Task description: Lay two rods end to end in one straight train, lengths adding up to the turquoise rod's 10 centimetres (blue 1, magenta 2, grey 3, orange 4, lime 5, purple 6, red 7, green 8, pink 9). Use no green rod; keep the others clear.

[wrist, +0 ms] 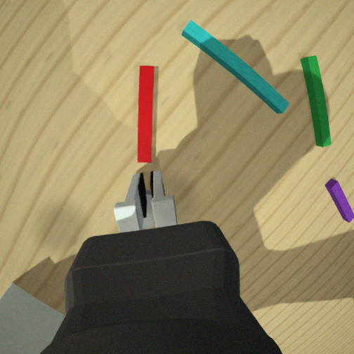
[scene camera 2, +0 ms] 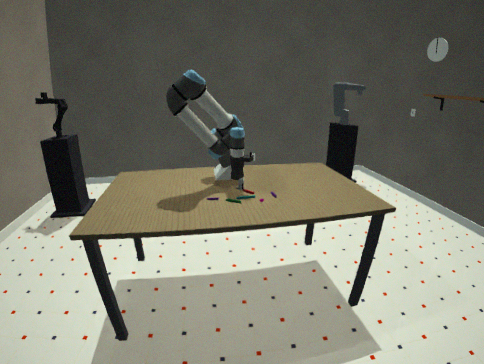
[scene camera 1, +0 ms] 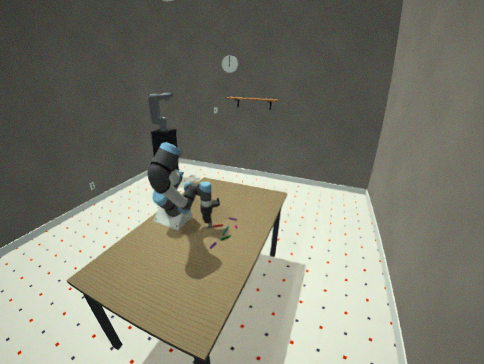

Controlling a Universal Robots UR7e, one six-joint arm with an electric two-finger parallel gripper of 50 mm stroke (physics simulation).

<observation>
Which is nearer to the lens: the green rod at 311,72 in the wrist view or the turquoise rod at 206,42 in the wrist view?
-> The turquoise rod.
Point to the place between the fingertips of my gripper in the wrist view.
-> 148,185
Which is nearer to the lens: the red rod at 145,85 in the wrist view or the green rod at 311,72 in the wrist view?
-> The red rod.
</observation>
